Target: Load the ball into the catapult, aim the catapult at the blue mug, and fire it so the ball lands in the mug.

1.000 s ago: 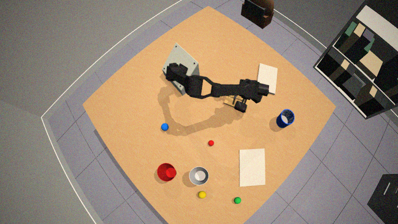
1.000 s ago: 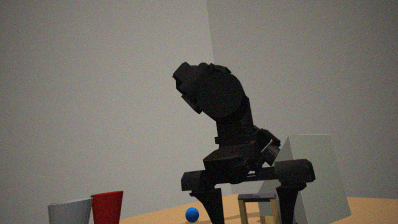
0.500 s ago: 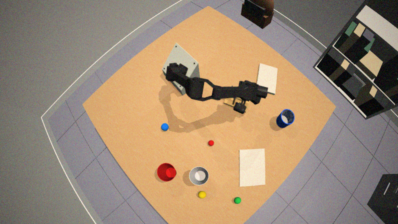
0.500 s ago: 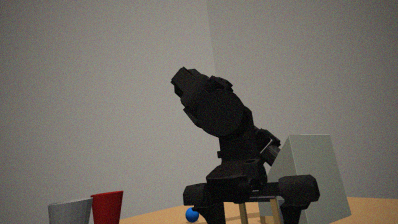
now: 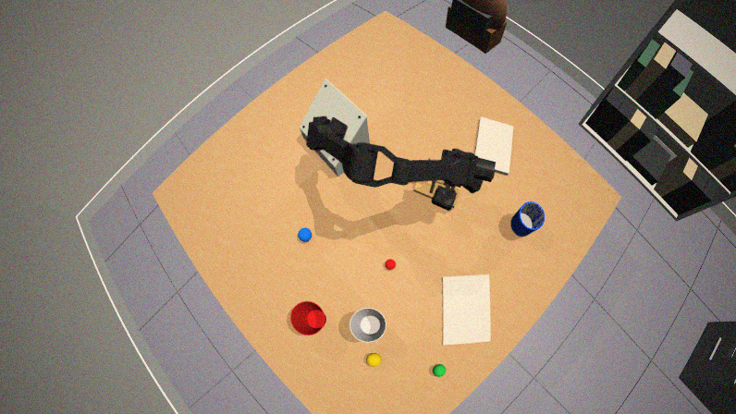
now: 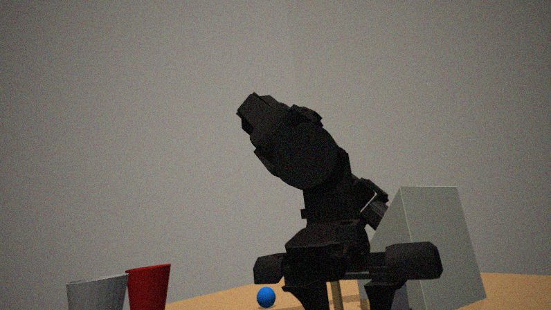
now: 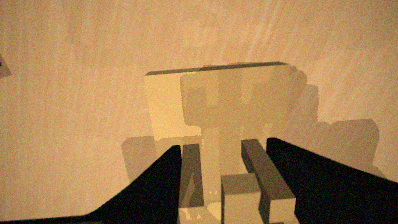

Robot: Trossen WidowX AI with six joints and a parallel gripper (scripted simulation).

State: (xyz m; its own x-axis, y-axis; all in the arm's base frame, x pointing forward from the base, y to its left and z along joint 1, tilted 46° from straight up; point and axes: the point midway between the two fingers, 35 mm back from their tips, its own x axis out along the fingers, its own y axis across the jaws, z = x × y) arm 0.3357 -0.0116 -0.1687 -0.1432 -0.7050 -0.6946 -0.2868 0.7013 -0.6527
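Right now my gripper tip is 2 cm short of the red ball, 29 cm to the left of it and 2 cm above it. Also, from my gripper tip: blue mug (26 cm ahead, 8 cm to the left); then wooden catapult (7 cm behind, 1 cm to the right, 2 cm above); then dark grey lever (10 cm behind, 1 cm to the left, 2 cm above).
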